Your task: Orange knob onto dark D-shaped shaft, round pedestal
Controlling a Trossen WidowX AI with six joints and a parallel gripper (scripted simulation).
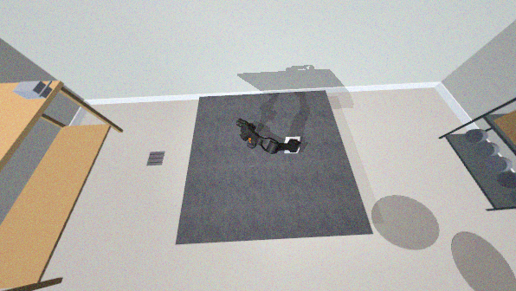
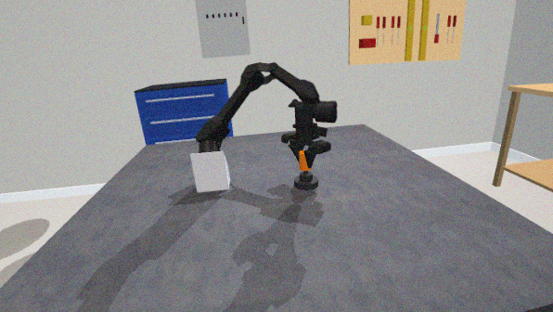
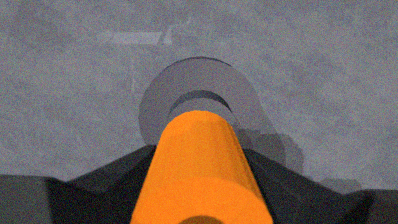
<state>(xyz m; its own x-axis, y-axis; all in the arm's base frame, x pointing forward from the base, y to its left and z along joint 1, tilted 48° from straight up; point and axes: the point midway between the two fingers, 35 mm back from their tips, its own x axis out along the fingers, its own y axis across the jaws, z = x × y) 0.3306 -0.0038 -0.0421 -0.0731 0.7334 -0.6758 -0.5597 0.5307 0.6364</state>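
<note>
Now: the orange knob 2 cm above my gripper tip. Round my gripper tip: round pedestal 4 cm below.
</note>
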